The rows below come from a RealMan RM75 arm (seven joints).
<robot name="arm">
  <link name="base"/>
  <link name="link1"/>
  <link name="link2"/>
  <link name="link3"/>
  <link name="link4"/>
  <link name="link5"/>
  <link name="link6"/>
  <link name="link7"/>
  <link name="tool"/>
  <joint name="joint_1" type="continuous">
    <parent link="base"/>
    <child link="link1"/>
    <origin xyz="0 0 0.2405"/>
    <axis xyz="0 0 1"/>
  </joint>
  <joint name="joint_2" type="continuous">
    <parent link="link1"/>
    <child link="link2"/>
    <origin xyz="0 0 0"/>
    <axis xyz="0 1 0"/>
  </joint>
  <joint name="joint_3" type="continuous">
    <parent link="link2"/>
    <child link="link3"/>
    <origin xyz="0 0 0.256"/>
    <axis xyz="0 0 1"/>
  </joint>
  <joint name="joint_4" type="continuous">
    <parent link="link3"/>
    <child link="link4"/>
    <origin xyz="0 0 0"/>
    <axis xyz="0 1 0"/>
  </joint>
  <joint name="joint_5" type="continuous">
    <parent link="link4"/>
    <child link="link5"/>
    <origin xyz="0 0 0.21"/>
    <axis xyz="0 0 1"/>
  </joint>
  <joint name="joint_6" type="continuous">
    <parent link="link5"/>
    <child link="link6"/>
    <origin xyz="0 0 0"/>
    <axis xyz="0 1 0"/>
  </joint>
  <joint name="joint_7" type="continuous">
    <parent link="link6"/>
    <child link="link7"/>
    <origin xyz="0 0 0.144"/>
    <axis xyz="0 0 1"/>
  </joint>
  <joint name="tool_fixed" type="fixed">
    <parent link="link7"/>
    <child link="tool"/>
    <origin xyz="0 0 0"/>
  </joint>
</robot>
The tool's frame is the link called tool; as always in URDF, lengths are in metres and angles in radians. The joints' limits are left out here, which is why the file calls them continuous.
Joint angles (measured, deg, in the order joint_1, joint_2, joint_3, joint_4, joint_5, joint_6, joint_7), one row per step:
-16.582, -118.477, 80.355, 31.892, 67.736, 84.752, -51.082
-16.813, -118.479, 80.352, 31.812, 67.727, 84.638, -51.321
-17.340, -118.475, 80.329, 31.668, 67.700, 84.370, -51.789
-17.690, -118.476, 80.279, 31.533, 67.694, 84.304, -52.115
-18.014, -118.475, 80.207, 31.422, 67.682, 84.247, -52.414
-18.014, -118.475, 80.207, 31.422, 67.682, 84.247, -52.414
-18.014, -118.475, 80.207, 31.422, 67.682, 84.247, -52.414
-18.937, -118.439, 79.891, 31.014, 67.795, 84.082, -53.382
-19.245, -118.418, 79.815, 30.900, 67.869, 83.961, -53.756
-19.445, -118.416, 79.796, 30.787, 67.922, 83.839, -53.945
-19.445, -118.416, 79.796, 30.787, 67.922, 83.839, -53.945
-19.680, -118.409, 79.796, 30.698, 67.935, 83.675, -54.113
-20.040, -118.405, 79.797, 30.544, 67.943, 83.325, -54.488
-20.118, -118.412, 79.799, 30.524, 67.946, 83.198, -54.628
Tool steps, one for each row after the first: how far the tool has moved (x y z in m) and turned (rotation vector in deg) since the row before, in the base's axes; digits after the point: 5 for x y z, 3 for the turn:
0.00066, 0.00107, -0.00021, -0.141, -0.023, 0.084
0.00158, 0.00258, -0.00030, -0.229, -0.021, 0.121
0.00110, 0.00148, -0.00014, -0.204, -0.093, 0.062
0.00105, 0.00146, -0.00001, -0.156, -0.097, 0.055
0.00000, 0.00000, 0.00000, 0.000, 0.000, 0.000
0.00000, 0.00000, 0.00000, 0.000, 0.000, 0.000
0.00236, 0.00402, 0.00006, -0.549, -0.207, 0.322
0.00071, 0.00139, -0.00008, -0.221, -0.002, 0.142
0.00035, 0.00081, -0.00031, -0.143, 0.045, 0.102
0.00000, 0.00000, 0.00000, 0.000, 0.000, 0.000
0.00056, 0.00111, -0.00025, -0.090, 0.059, 0.065
0.00069, 0.00184, -0.00049, -0.177, 0.097, 0.266
0.00014, 0.00050, -0.00017, -0.053, 0.027, 0.120

